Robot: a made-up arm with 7 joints.
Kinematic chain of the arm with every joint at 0, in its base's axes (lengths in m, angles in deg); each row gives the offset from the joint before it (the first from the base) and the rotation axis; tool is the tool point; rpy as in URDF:
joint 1: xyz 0 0 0.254 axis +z
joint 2: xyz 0 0 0 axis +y
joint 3: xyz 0 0 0.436 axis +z
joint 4: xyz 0.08 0 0 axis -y
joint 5: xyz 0.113 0 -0.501 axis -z
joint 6: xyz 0 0 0 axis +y
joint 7: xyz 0.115 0 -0.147 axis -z
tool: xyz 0 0 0 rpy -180 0 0
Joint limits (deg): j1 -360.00..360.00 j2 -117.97..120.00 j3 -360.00..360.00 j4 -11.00..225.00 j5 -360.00..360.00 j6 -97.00..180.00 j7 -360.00..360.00
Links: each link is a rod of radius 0.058 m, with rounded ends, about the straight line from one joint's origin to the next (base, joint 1, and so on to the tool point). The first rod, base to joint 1, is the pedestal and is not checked.
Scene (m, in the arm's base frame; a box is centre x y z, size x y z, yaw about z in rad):
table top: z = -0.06
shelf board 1: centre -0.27 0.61 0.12 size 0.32 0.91 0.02 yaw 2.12
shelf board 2: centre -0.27 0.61 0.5 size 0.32 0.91 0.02 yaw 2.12
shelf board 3: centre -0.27 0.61 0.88 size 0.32 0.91 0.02 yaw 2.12
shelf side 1: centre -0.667 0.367 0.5 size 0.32 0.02 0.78 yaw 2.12
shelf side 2: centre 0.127 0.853 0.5 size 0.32 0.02 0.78 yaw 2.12
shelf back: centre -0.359 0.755 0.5 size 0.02 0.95 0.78 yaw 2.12
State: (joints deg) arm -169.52 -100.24 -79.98 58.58 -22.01 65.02 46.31
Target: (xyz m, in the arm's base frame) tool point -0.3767 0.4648 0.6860
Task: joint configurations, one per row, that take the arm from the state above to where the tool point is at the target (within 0.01 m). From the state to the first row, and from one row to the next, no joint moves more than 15 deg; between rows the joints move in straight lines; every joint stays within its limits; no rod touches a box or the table.
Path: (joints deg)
1: -168.02 -85.92 -81.69 49.93 -17.30 76.86 41.30
2: -166.52 -71.59 -83.40 41.29 -12.59 88.71 36.29
3: -165.02 -57.27 -85.11 32.64 -7.88 100.55 31.27
4: -163.52 -42.95 -86.82 23.99 -3.17 112.39 26.26
5: -162.02 -28.63 -88.53 15.35 1.54 124.23 21.25
6: -160.52 -14.30 -90.25 6.70 6.25 136.08 16.24
7: -157.21 -29.19 -79.08 13.67 1.76 122.14 22.25
8: -153.91 -44.08 -67.92 20.63 -2.74 108.20 28.27
9: -150.60 -58.97 -56.76 27.60 -7.23 94.27 34.28
10: -147.29 -73.86 -45.59 34.57 -11.73 80.33 40.30
11: -143.98 -88.75 -34.43 41.54 -16.22 66.39 46.31
12: -139.43 -81.07 -44.63 52.35 -18.43 60.71 46.31
13: -134.88 -73.38 -54.82 63.16 -20.64 55.03 46.31

